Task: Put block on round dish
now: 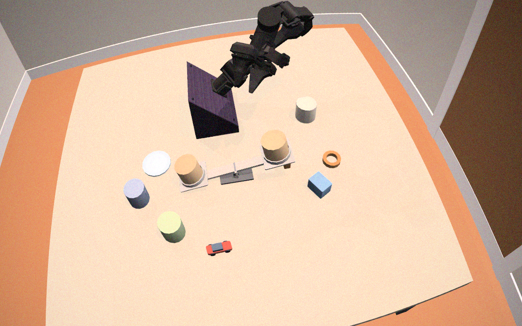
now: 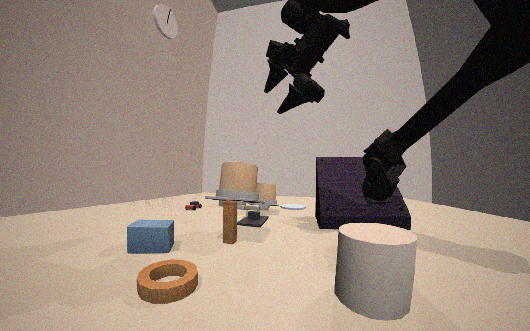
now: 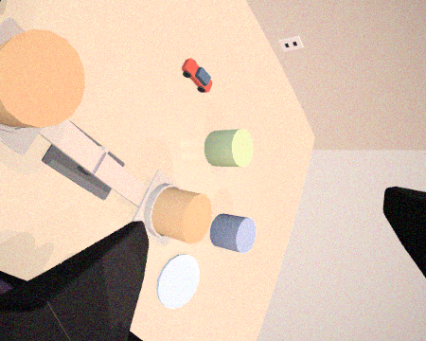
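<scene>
Right now my gripper tip is 40 mm short of the small block, 180 mm to the left of it and 250 mm above it. Round my gripper tip: blue cube: 150 mm ahead, 180 mm to the left, 280 mm below; then small balance: 50 mm ahead, 50 mm to the right, 270 mm below; then brown post: 50 mm ahead, 110 mm to the left, 260 mm below.
</scene>
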